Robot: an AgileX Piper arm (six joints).
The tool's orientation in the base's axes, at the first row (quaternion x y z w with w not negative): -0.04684, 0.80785, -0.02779, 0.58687
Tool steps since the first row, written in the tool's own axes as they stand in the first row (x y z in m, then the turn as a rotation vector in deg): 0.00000, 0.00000, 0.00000, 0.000, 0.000, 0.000; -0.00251, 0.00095, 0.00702, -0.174, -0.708, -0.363; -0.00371, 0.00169, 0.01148, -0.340, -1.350, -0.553; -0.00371, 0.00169, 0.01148, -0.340, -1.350, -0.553; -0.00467, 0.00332, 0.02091, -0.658, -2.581, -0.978
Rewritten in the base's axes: 0.00000, 0.00000, 0.00000, 0.000, 0.000, 0.000; 0.00740, 0.00129, 0.00010, -0.261, -0.689, 0.348; 0.01198, 0.00220, -0.00022, -0.363, -1.311, 0.628; 0.01198, 0.00220, -0.00022, -0.363, -1.311, 0.628; 0.02117, 0.00402, -0.00239, -0.617, -2.504, 1.183
